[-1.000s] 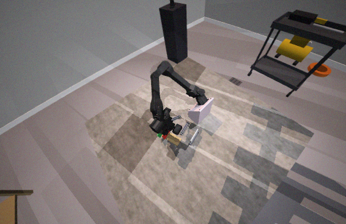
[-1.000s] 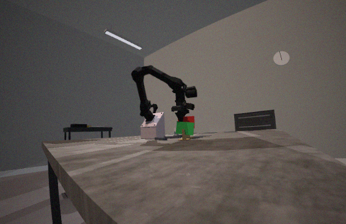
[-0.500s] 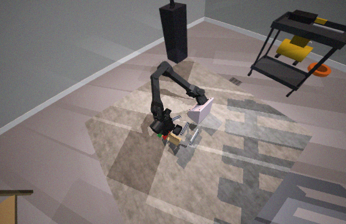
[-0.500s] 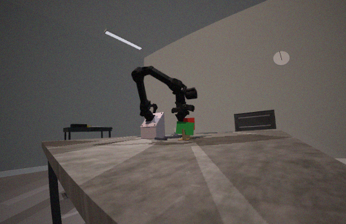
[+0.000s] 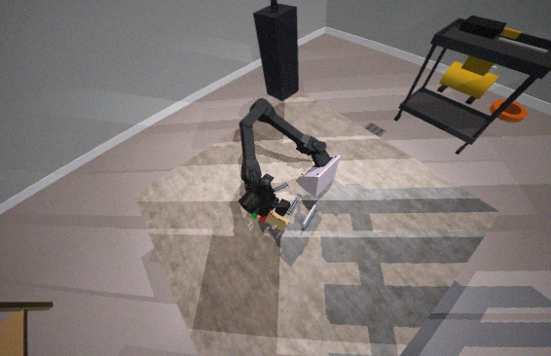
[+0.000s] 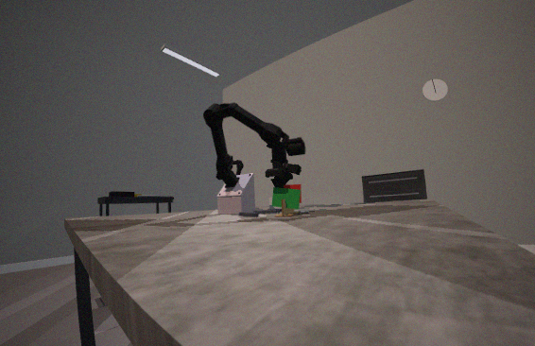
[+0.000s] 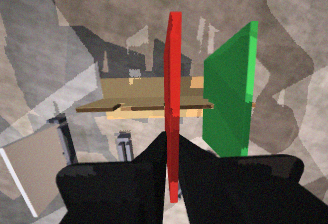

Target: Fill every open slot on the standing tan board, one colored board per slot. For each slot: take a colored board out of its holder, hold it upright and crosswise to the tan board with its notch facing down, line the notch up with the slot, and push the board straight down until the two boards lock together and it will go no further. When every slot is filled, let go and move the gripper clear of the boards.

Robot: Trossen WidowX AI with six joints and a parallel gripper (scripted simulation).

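Right now my gripper tip is 40 mm above the tan board, 20 mm short of it and 10 mm to the right of it. From my gripper tip the other things lie so: green board 40 mm to the right, 40 mm ahead, 10 mm below; then grey-white board 150 mm to the left, 90 mm behind, 40 mm below; then red board 30 mm ahead, 10 mm to the left.
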